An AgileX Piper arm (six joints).
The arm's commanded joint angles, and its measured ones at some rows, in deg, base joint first. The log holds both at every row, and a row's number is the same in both.
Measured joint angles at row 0:
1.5 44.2 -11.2 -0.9 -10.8 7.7
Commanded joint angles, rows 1 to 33:
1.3 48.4 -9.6 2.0 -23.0 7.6
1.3 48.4 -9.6 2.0 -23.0 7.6
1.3 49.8 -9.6 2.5 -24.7 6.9
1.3 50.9 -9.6 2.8 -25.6 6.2
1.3 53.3 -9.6 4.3 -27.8 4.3
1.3 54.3 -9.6 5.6 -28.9 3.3
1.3 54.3 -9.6 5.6 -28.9 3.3
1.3 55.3 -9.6 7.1 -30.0 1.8
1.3 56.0 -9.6 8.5 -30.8 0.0
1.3 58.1 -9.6 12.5 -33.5 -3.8
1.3 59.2 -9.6 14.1 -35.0 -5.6
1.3 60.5 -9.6 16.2 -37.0 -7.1
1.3 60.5 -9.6 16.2 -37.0 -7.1
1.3 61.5 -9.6 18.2 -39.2 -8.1
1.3 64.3 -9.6 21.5 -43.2 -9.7
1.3 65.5 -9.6 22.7 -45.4 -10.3
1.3 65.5 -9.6 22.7 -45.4 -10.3
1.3 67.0 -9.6 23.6 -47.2 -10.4
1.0 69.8 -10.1 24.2 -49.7 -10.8
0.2 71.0 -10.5 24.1 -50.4 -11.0
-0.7 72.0 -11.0 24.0 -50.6 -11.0
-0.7 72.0 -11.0 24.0 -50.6 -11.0
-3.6 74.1 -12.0 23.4 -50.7 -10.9
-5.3 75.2 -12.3 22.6 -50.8 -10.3
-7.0 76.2 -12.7 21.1 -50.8 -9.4
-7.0 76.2 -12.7 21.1 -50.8 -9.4
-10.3 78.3 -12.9 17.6 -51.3 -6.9
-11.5 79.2 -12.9 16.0 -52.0 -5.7
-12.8 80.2 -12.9 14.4 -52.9 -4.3
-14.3 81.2 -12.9 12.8 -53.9 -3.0
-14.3 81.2 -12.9 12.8 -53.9 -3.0
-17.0 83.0 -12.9 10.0 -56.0 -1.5
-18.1 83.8 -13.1 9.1 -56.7 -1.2
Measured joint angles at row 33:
-15.0 82.0 -12.4 12.0 -53.1 -3.3
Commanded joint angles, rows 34 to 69:
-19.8 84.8 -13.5 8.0 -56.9 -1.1
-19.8 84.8 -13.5 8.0 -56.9 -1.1
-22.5 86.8 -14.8 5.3 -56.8 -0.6
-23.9 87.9 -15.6 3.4 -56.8 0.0
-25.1 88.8 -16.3 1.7 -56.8 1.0
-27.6 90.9 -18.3 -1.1 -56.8 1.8
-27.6 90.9 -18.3 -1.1 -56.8 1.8
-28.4 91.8 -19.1 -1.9 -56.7 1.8
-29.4 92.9 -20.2 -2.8 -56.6 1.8
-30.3 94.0 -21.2 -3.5 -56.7 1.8
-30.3 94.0 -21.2 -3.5 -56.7 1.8
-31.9 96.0 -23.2 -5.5 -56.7 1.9
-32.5 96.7 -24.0 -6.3 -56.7 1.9
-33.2 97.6 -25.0 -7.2 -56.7 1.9
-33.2 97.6 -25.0 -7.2 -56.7 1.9
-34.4 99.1 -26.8 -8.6 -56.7 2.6
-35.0 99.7 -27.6 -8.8 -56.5 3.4
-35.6 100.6 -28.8 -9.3 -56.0 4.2
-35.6 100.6 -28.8 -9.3 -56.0 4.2
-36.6 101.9 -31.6 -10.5 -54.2 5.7
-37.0 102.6 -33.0 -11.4 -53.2 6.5
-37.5 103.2 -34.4 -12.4 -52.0 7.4
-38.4 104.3 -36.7 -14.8 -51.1 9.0
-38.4 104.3 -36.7 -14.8 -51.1 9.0
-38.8 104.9 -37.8 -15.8 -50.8 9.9
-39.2 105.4 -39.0 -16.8 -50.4 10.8
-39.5 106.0 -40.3 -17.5 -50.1 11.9
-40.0 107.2 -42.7 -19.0 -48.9 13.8
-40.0 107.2 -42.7 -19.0 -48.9 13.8
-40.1 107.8 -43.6 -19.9 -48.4 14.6
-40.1 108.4 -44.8 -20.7 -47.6 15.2
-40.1 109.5 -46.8 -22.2 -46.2 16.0
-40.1 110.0 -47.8 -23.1 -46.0 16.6
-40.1 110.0 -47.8 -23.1 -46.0 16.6
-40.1 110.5 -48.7 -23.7 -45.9 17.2
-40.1 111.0 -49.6 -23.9 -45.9 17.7
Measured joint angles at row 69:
-39.8 110.5 -48.0 -22.4 -46.2 16.6
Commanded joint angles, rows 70 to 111:
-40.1 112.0 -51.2 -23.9 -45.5 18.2
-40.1 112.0 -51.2 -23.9 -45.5 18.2
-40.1 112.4 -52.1 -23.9 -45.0 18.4
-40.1 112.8 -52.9 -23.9 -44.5 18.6
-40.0 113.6 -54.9 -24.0 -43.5 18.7
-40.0 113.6 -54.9 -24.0 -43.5 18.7
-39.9 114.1 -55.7 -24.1 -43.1 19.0
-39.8 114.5 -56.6 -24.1 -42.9 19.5
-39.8 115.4 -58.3 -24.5 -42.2 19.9
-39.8 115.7 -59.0 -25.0 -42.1 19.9
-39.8 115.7 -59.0 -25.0 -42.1 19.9
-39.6 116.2 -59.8 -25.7 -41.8 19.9
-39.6 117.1 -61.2 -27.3 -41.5 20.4
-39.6 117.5 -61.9 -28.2 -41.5 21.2
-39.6 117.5 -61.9 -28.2 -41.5 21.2
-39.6 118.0 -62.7 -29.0 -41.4 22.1
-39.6 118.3 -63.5 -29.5 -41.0 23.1
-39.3 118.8 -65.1 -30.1 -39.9 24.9
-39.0 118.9 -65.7 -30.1 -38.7 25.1
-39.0 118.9 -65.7 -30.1 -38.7 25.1
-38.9 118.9 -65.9 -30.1 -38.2 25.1
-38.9 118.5 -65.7 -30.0 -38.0 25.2
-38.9 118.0 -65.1 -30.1 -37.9 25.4
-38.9 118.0 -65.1 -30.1 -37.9 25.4
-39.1 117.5 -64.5 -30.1 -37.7 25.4
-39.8 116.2 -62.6 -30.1 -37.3 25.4
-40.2 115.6 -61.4 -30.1 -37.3 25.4
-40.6 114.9 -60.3 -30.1 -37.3 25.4
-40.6 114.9 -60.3 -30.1 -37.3 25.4
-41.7 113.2 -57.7 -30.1 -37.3 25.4
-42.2 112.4 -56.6 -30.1 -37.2 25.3
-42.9 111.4 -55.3 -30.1 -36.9 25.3
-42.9 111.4 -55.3 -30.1 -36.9 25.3
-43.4 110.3 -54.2 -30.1 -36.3 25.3
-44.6 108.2 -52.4 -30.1 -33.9 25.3
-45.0 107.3 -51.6 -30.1 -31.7 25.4
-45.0 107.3 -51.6 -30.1 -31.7 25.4
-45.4 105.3 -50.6 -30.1 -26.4 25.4
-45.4 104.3 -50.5 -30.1 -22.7 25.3
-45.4 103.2 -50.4 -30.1 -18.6 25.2
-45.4 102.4 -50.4 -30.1 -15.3 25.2
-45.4 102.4 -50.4 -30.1 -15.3 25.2
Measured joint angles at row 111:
-45.1 105.1 -50.8 -29.8 -23.5 25.5
